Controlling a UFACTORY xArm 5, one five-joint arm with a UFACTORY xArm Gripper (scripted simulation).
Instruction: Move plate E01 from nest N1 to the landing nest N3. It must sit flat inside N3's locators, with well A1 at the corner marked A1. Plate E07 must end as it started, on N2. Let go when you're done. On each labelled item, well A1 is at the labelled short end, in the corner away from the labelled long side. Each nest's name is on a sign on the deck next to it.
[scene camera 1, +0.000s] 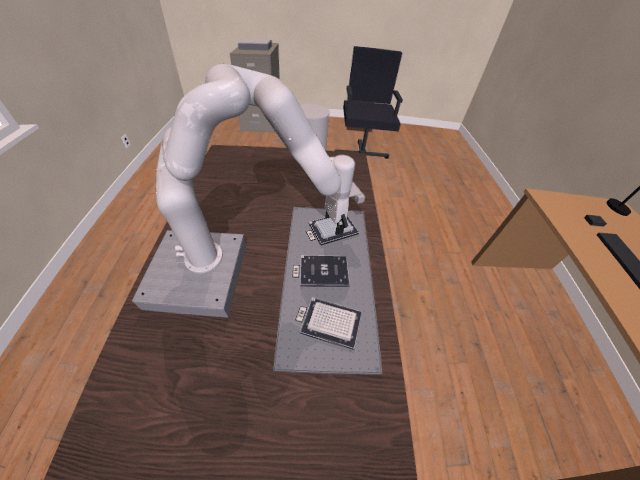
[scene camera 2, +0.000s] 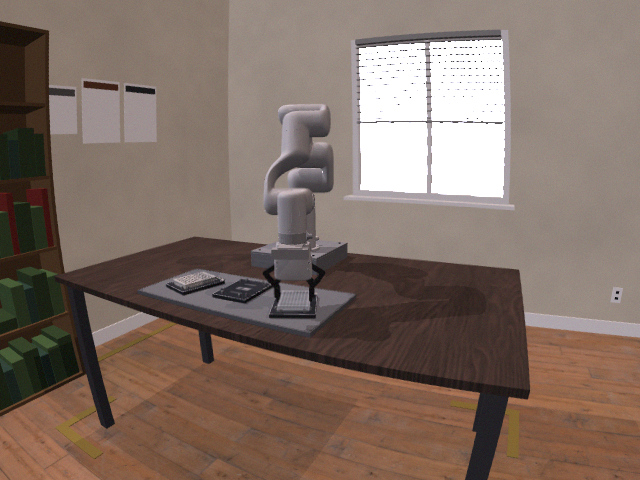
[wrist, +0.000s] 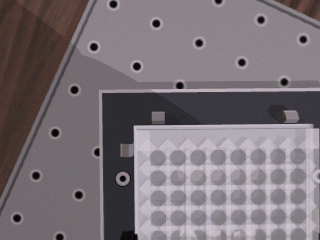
I see my gripper (scene camera 2: 294, 300) and a nest frame (scene camera 1: 329, 281).
